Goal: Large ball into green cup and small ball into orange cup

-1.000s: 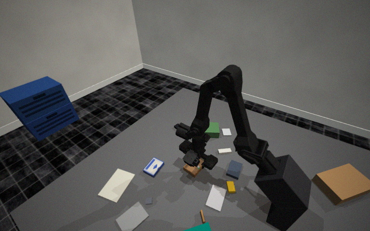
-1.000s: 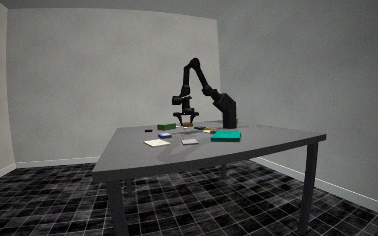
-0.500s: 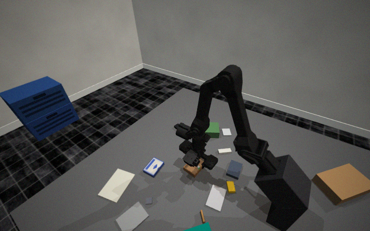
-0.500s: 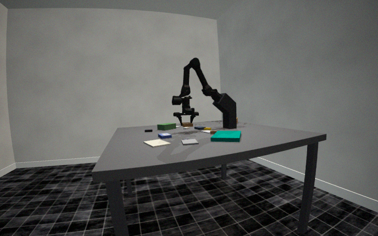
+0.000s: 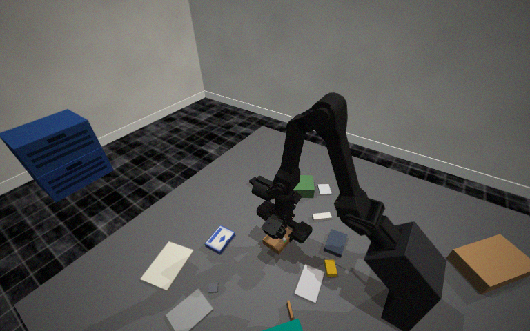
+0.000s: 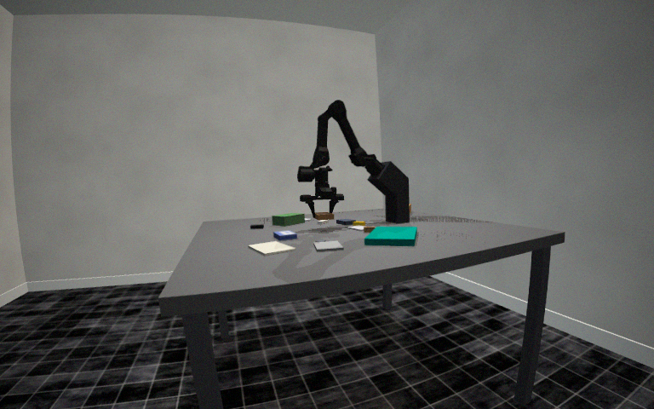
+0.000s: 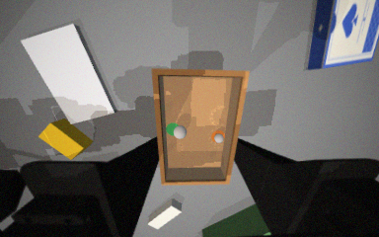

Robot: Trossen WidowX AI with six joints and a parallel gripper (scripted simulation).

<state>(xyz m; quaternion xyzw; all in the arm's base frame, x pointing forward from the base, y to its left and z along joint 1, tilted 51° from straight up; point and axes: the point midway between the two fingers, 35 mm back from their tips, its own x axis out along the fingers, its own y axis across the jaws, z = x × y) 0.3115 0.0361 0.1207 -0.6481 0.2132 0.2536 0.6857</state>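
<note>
My gripper is now 10 mm to the right of the wooden puzzle and 30 mm above it. From my hand the other things lie so: slate-blue block (140 mm behind, 130 mm to the right, 80 mm below); yellow block (180 mm behind, 30 mm to the right, 80 mm below); white sheet (150 mm behind, 50 mm to the left, 90 mm below).
</note>
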